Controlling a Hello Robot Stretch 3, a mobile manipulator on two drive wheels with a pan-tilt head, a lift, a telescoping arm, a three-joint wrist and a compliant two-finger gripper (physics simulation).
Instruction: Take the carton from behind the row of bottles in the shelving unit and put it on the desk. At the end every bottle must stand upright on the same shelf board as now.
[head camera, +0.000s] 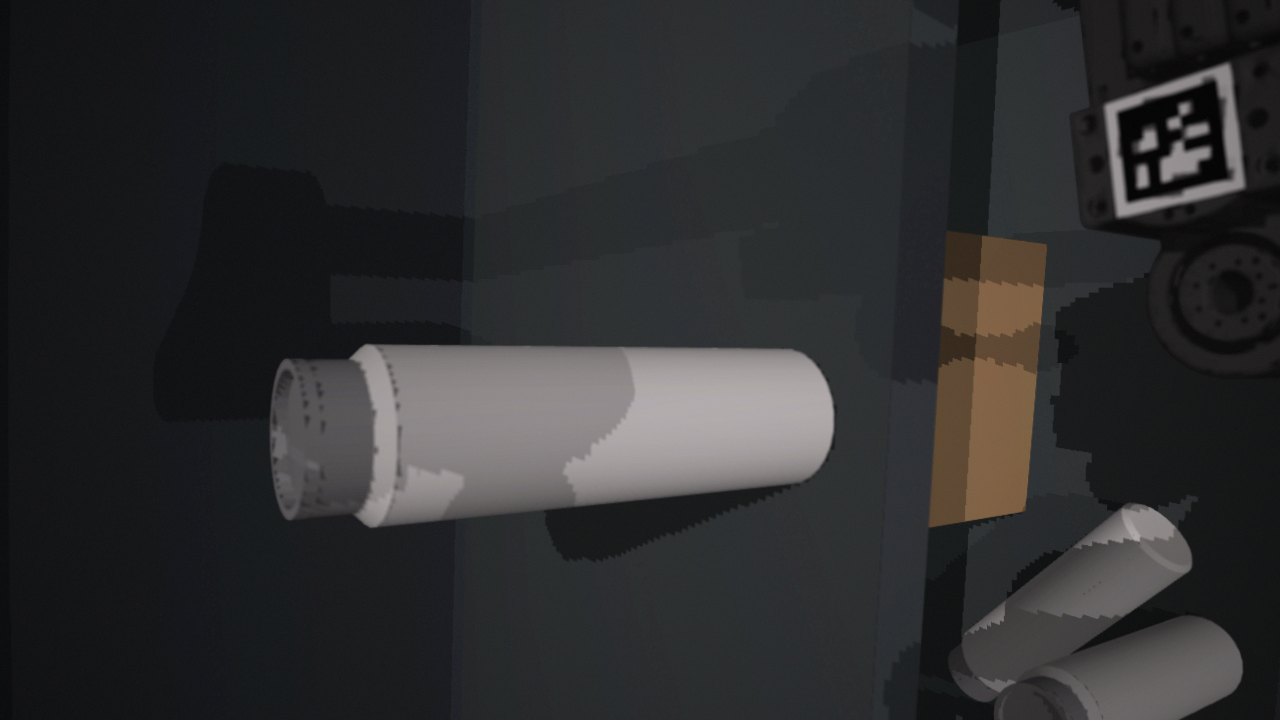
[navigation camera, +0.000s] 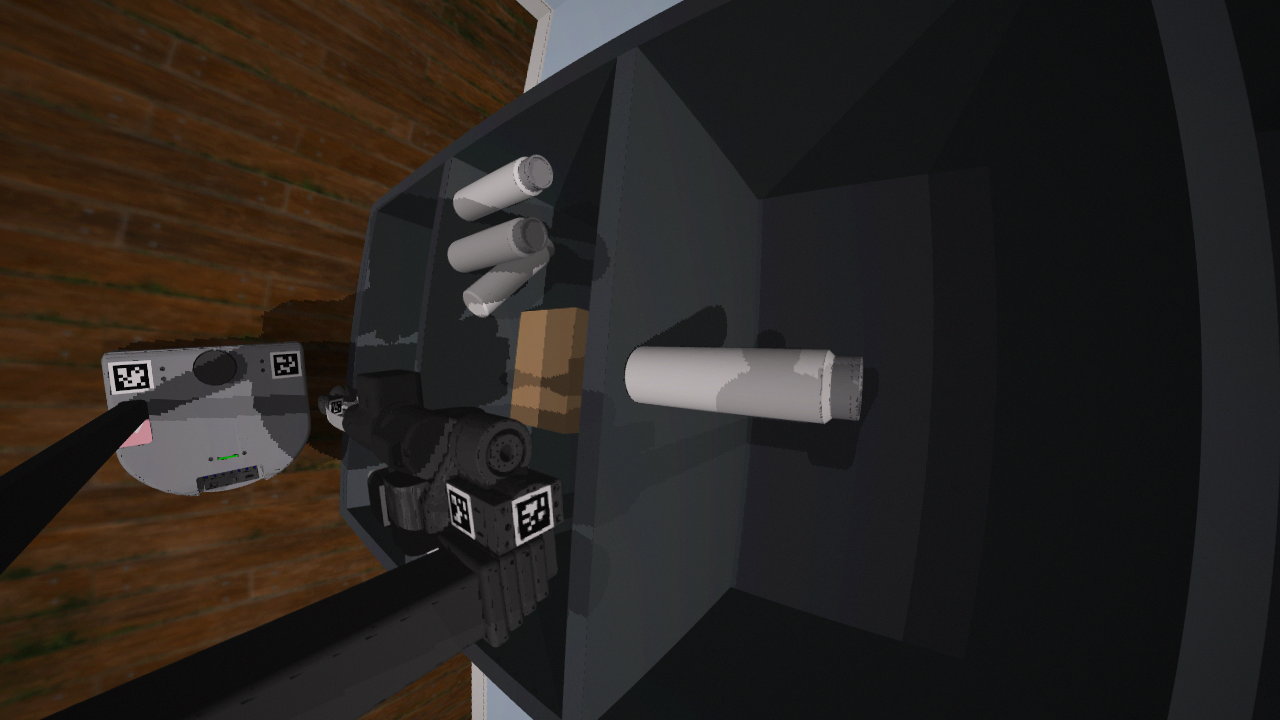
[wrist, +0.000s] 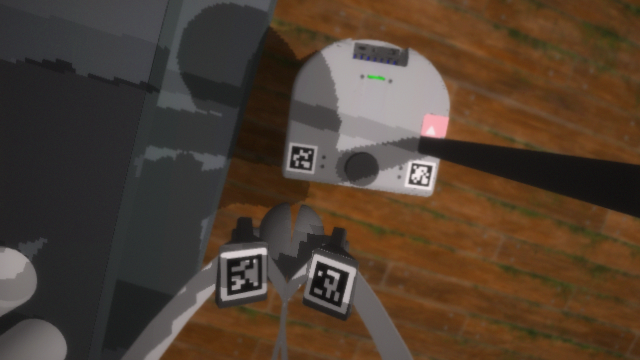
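Where they show: gripper, fingertip midpoint: (navigation camera: 340, 399) (wrist: 291, 231); robot's base, link origin: (navigation camera: 216, 366) (wrist: 352, 159).
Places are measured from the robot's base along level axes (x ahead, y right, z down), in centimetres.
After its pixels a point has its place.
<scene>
The brown carton (head camera: 993, 394) @(x -1.2, y 52.0, z -60.0 cm) (navigation camera: 547, 367) @(x -2.2, y 51.8, z -64.8 cm) is on the lower board of the dark shelving unit (head camera: 921, 179) @(x -9.8, y 28.8, z -97.8 cm) (navigation camera: 611, 223) @(x 17.2, y 33.5, z -98.0 cm). One white bottle (head camera: 554, 420) @(x -0.1, y 33.5, z -113.9 cm) (navigation camera: 733, 385) @(x 0.2, y 33.4, z -112.0 cm) stands upright on the board above. On the carton's level, two white bottles (navigation camera: 496, 192) @(x 29.6, y 38.3, z -68.3 cm) (navigation camera: 487, 248) @(x 19.6, y 36.7, z -67.9 cm) stand side by side, and a third bottle (head camera: 1074, 600) @(x 16.1, y 46.2, z -59.9 cm) (navigation camera: 503, 284) @(x 14.8, y 45.2, z -60.0 cm) is tilted close behind its neighbour. My gripper (wrist: 291, 231) @(x -2.2, y 12.7, z -70.1 cm) is shut and empty, pointing down beside the unit's front edge, away from the carton. The fingers are hard to make out in the navigation view and do not show in the head view. The desk does not show.
My wrist (navigation camera: 474, 447) @(x -1.3, y 12.6, z -104.1 cm) and arm (navigation camera: 358, 617) @(x -8.1, y 4.6, z -104.8 cm) reach across the unit's front, beside the carton, and hide part of the lower board. My wheeled base (navigation camera: 210, 411) @(x -8.7, y -1.8, z -16.0 cm) (wrist: 370, 110) @(x -12.2, y 0.1, z -16.0 cm) is on the wooden floor (navigation camera: 223, 223) @(x 34.4, y 3.0, z 0.0 cm) (wrist: 525, 275) @(x 26.4, y -55.6, z -0.1 cm). Two bottle ends (wrist: 15, 280) @(x 11.5, y 39.8, z -56.5 cm) (wrist: 30, 345) @(x 18.1, y 37.9, z -57.2 cm) show at the wrist view's left edge.
</scene>
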